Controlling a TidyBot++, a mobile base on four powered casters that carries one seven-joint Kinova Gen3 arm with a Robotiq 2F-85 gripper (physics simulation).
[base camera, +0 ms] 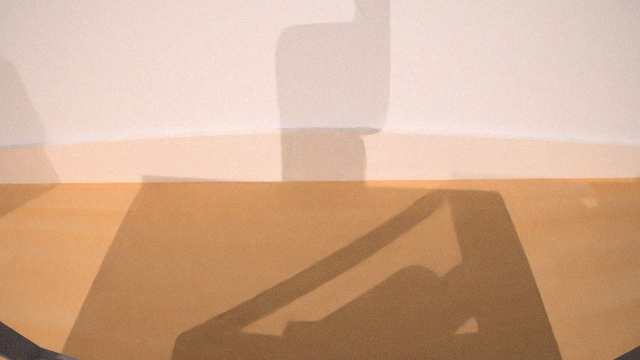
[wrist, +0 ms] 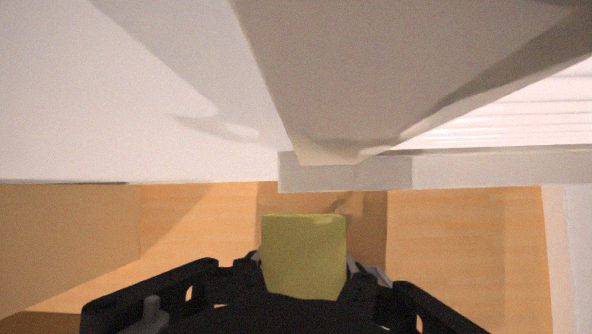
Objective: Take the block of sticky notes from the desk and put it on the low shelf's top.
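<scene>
The block of sticky notes is a yellow-green block, low in the middle of the wrist view. My gripper is shut on it, with one black finger on each side; its lower end is hidden by the gripper. The block is held in the air, above the level of the wooden floor. A broad white surface with a straight near edge fills the upper left of the wrist view, beyond the block; I cannot tell whether it is the low shelf's top. The desk cannot be made out for certain in either view.
A grey-shaded face and a pale ledge lie beyond the block in the wrist view. A tan panel stands at the left. A white wall with a pale skirting board crosses ahead of the base, beyond the shadowed wooden floor.
</scene>
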